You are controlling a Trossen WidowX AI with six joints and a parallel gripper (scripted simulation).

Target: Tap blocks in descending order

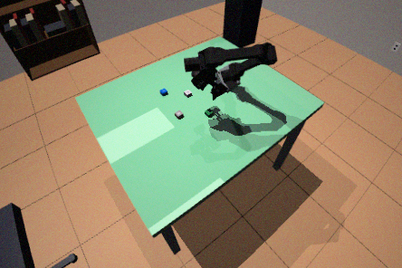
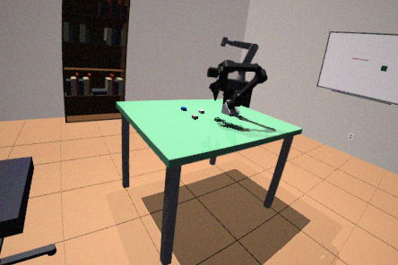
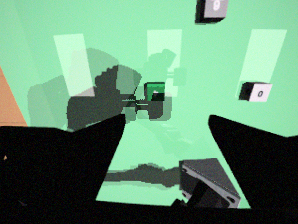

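Now: the grey block 13 cm ahead of my gripper tip, 12 cm below it and 7 cm to the right of it. Round my gripper tip: green block 12 cm below, 1 cm to the left; then white block 17 cm to the right, 12 cm below, 1 cm ahead; then blue block 26 cm to the right, 12 cm below, 12 cm ahead.
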